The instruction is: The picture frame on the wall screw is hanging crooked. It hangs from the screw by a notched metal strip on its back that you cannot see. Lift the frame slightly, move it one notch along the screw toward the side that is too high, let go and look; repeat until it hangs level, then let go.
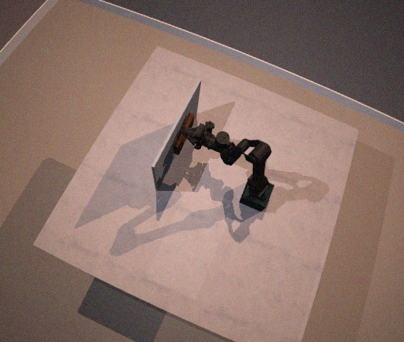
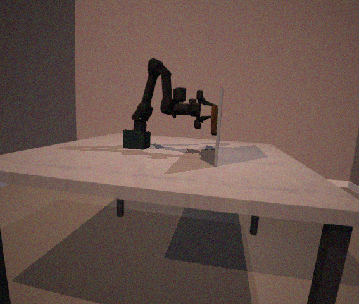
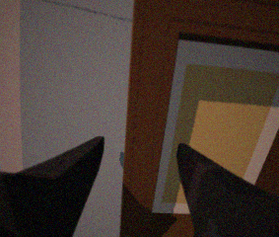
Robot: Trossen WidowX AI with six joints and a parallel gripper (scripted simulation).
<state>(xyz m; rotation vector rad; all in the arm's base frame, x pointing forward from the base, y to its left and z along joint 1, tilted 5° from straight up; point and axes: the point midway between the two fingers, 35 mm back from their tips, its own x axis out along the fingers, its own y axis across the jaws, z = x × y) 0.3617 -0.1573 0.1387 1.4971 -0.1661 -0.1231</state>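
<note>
Now: gripper tip 50 mm above the brown wooden picture frame and 10 mm to the left of it. The rest, counted from my gripper tip: grey wall panel 70 mm below, 10 mm ahead.
</note>
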